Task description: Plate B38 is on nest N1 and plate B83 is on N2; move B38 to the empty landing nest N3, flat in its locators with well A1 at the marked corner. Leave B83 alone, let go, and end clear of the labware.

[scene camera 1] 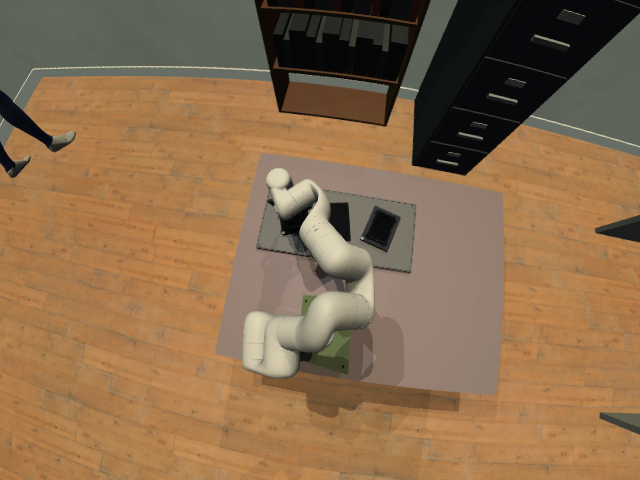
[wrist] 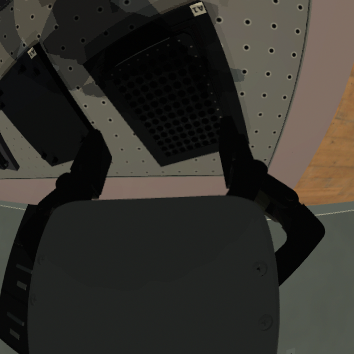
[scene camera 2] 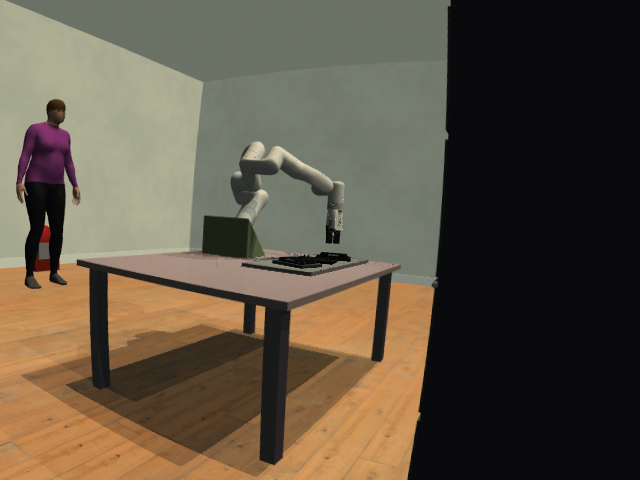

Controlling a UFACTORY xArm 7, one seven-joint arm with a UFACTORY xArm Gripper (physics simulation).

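A black multi-well plate (scene camera 1: 293, 223) (wrist: 167, 100) lies on the left nest, partly hidden by the arm in scene camera 1; the nest's A1 label is at its upper corner in the wrist view. The middle nest (scene camera 1: 340, 219) (wrist: 47, 112) is empty and has its own A1 label. Another black plate (scene camera 1: 381, 226) lies on the right nest. No plate or nest names are readable, so I cannot tell which plate is B38. My gripper (scene camera 2: 332, 242) (wrist: 159, 136) is open and empty, pointing down above the left nest and apart from its plate. It is hidden under the arm in scene camera 1.
The nests stand on a grey perforated board (scene camera 1: 403, 255) (wrist: 257, 61) on the pinkish table (scene camera 1: 454, 289) (scene camera 2: 206, 276). A green base block (scene camera 1: 338, 356) (scene camera 2: 225, 236) stands under the arm. A bookshelf (scene camera 1: 333, 103) and a dark filing cabinet (scene camera 1: 439, 118) stand beyond the table. A person (scene camera 2: 47, 155) stands at far left.
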